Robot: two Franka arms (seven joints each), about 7 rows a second.
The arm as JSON. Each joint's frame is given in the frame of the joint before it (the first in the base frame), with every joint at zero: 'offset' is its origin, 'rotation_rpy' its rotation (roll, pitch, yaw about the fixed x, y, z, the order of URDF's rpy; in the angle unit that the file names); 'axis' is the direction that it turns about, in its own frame. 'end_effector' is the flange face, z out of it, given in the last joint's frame.
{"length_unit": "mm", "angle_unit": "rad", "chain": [
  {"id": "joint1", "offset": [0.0, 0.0, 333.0], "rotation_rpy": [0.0, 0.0, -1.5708], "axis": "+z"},
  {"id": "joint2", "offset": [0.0, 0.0, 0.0], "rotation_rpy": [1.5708, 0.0, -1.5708], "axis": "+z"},
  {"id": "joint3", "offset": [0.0, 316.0, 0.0], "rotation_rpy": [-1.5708, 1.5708, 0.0], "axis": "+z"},
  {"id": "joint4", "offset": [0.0, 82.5, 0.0], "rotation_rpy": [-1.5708, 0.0, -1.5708], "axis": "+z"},
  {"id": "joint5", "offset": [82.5, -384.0, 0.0], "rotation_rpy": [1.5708, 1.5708, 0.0], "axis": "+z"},
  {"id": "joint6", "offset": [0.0, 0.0, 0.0], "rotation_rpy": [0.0, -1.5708, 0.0], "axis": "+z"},
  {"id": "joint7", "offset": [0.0, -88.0, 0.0], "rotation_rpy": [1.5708, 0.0, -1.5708], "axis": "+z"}
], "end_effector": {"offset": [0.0, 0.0, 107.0], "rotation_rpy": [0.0, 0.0, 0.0]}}
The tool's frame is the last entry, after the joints.
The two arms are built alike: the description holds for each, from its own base.
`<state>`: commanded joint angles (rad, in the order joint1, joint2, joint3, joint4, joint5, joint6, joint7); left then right.
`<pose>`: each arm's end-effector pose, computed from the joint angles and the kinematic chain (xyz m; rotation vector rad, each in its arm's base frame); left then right.
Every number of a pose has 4 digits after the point. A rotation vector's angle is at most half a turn.
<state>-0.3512 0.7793 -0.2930 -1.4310 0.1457 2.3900 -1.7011 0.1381 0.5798 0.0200 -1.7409 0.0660 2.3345 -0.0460</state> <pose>0.6238 -0.4086 0.2648 2.5101 1.4760 0.0064 0.6605 0.1052 0.2451 -3.0727 -0.2393 -0.0160</pose>
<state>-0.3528 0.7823 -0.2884 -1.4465 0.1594 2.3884 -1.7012 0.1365 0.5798 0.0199 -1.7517 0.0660 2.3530 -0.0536</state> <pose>0.6203 -0.4062 0.2548 2.5372 1.4752 0.0101 0.6594 0.1037 0.2422 -3.0723 -0.2472 -0.0284</pose>
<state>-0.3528 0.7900 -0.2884 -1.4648 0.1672 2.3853 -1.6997 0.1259 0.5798 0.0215 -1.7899 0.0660 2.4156 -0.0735</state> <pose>0.6146 -0.4047 0.2407 2.5671 1.4768 -0.0035 0.6549 0.0964 0.2318 -3.0716 -0.2598 -0.0673</pose>
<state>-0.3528 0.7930 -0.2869 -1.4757 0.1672 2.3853 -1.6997 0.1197 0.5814 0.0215 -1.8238 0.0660 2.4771 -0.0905</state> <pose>0.6118 -0.4032 0.2335 2.5783 1.4822 -0.0128 0.6506 0.0912 0.2223 -3.0716 -0.2729 -0.1086</pose>
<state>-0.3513 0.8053 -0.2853 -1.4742 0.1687 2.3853 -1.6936 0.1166 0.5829 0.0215 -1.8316 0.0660 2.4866 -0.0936</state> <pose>0.6121 -0.4011 0.2252 2.5889 1.4821 -0.0196 0.6491 0.0889 0.2190 -3.0723 -0.2723 -0.1092</pose>
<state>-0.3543 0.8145 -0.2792 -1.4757 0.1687 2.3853 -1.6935 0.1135 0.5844 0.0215 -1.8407 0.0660 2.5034 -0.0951</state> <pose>0.6114 -0.3995 0.2173 2.5977 1.4891 -0.0244 0.6479 0.0866 0.2159 -3.0729 -0.2689 -0.1190</pose>
